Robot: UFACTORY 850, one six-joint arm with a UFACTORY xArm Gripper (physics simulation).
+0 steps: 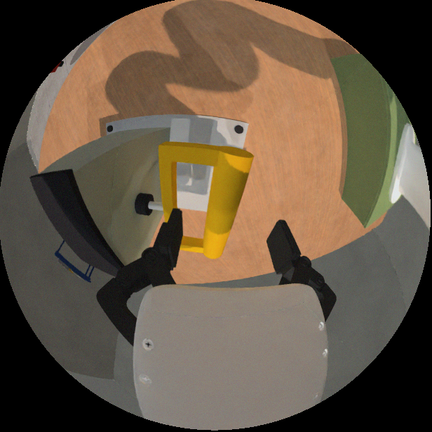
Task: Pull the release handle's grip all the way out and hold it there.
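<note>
The release handle is a yellow frame with a thick round grip point(226, 202) along its right side. It stands in front of a beige housing point(117, 185) with a dark cover, on a grey base plate point(140, 123) with dark bolts. A thin rod with a black knob point(144, 204) joins the housing beside the frame. My gripper point(229, 226) is wide open with nothing held. Its left finger is by the lower left of the yellow frame, and its right finger is out to the right of the grip. The lower end of the grip shows between the two fingers. Whether the left finger touches the frame I cannot tell.
A green block-like object point(365, 135) stands at the right, with a white rounded object point(417, 172) beyond it. A blue wire handle point(74, 267) shows at the lower left, past the dark cover. The wooden table top point(295, 135) carries the arm's shadow at the top.
</note>
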